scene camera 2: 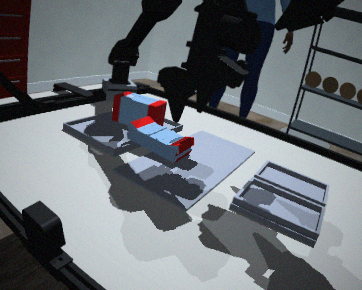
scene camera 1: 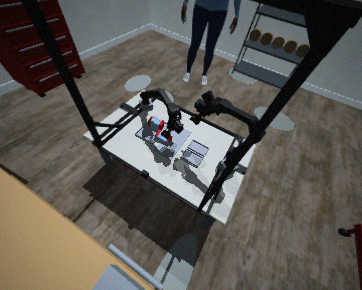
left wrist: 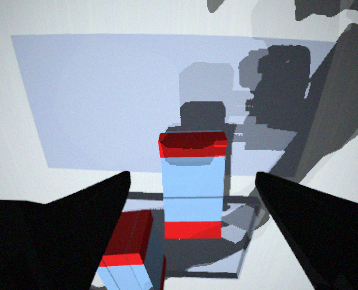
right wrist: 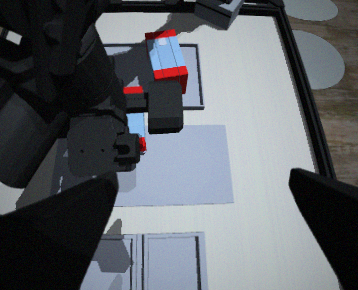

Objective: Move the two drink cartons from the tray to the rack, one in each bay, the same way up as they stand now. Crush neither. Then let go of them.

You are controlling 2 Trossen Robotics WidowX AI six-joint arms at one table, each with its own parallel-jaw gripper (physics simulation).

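Pixels of known places: left gripper, fingertip midpoint: (scene camera 2: 188,116) (scene camera 1: 169,134) (left wrist: 193,177); right gripper, fingertip midpoint: (scene camera 2: 282,29) (scene camera 1: 193,115) (right wrist: 202,178); left arm's base, origin of the base link: (scene camera 2: 119,81) (scene camera 1: 145,102).
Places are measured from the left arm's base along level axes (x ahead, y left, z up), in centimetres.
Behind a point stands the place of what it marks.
Two light-blue cartons with red ends are at the tray (scene camera 2: 85,139) {x 35.8, y -15.6, z -5.1 cm} (left wrist: 215,275) {x 26.5, y -16.4, z -4.4 cm} (right wrist: 201,75) {x 23.1, y 6.6, z -4.0 cm}. The back carton (scene camera 1: 156,123) {x 29.4, y -1.6, z 1.8 cm} (scene camera 2: 140,106) {x 30.0, y -1.8, z 0.8 cm} (left wrist: 122,240) {x 31.2, y 3.0, z 0.0 cm} (right wrist: 168,55) {x 26.8, y 0.2, z 1.8 cm} rests on its long side in the tray. The front carton (scene camera 1: 164,135) (scene camera 2: 157,136) {x 42.8, y -1.8, z -1.5 cm} (left wrist: 193,187) {x 41.8, y -0.2, z -1.5 cm} (right wrist: 136,122) {x 41.2, y 2.0, z -1.3 cm} reaches out past the tray's edge. My left gripper (scene camera 2: 189,114) {x 45.6, y 2.8, z 3.9 cm} (left wrist: 193,177) {x 45.6, y 2.8, z 3.9 cm} is open and empty near the front carton, its fingers to either side of it in the left wrist view. My right gripper (scene camera 1: 199,107) (right wrist: 202,178) {x 51.1, y 16.7, z 24.8 cm} is open and empty, high above the table. The two-bay rack (scene camera 2: 290,191) {x 63.8, y 17.9, z -4.0 cm} (right wrist: 139,250) {x 59.7, y 14.3, z -4.6 cm} holds no carton in its visible bays.
A flat bluish sheet (scene camera 2: 220,155) (left wrist: 100,100) (right wrist: 190,165) lies between tray and rack. The left arm blocks part of the front carton in the right wrist view. Dark frame rails edge the table. A person (scene camera 1: 207,30) stands behind it.
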